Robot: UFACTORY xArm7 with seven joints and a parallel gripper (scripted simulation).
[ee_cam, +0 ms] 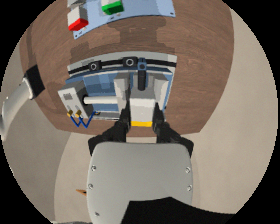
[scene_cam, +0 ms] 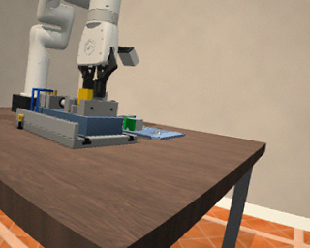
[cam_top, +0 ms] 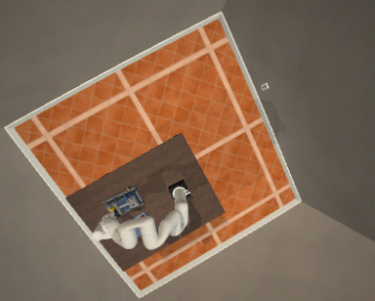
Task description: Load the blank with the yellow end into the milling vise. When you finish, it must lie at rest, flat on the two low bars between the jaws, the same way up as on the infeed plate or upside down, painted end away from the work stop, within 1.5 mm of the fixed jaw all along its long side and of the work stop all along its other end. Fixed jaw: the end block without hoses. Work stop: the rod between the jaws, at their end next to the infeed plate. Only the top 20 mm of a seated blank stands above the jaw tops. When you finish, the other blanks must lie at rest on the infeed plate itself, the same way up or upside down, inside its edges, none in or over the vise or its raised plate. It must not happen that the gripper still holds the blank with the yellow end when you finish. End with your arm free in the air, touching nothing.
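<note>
My gripper is now 20 mm above the yellow-ended blank. Round my hand: grey jaw block (50 mm below, 30 mm ahead); then green-ended blank (220 mm to the left, 100 mm below, 90 mm behind); then milling vise (80 mm below, 70 mm behind, 10 mm to the right).
</note>
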